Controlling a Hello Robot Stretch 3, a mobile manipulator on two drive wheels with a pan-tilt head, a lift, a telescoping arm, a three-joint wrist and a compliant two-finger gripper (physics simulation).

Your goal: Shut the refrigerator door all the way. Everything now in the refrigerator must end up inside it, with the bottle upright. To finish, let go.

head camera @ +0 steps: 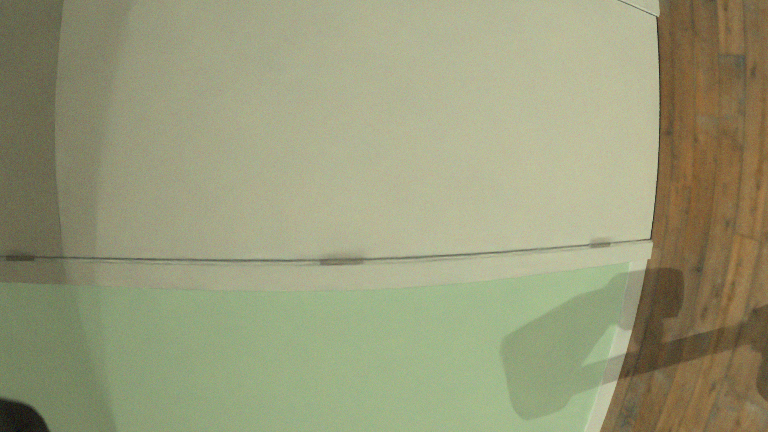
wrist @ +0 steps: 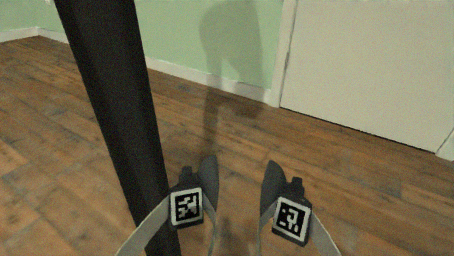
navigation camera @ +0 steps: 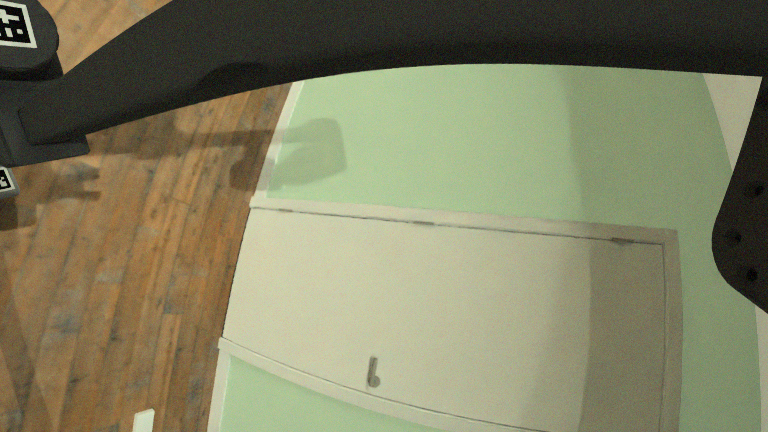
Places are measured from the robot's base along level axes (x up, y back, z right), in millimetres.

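Where they show: gripper, fingertip midpoint: [wrist: 241, 175].
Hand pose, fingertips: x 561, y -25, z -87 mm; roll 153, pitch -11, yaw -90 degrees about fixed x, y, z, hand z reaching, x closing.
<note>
After its pixels a point has its place.
The refrigerator, its door and the bottle do not show in any of the views. My gripper [wrist: 241, 175] {z -87, x 561, y -25 mm} is open in the wrist view. Its two dark fingertips stand apart, low in the middle of the view, with wooden floor showing between them. No object is between them.
A pale room door [head camera: 365, 134] {z -976, x 985, y -639 mm} [navigation camera: 408, 300] {z -931, x 1009, y -699 mm} [wrist: 370, 70] {z -899, x 322, y -741 mm} is set in a green wall [head camera: 300, 354] {z -1289, x 1115, y -256 mm} [navigation camera: 445, 134] {z -1425, x 1075, y -76 mm} [wrist: 170, 40] {z -1664, x 255, y 240 mm}. Wooden floor [head camera: 708, 161] {z -762, x 0, y -525 mm} [navigation camera: 155, 257] {z -517, x 0, y -450 mm} [wrist: 65, 120] {z -1058, x 0, y 756 mm} lies beside it. My dark mast [wrist: 115, 110] {z -116, x 607, y 68 mm} stands at the left of the wrist view. My dark arm [navigation camera: 375, 32] {z -117, x 1224, y 52 mm} crosses the top of the navigation view.
</note>
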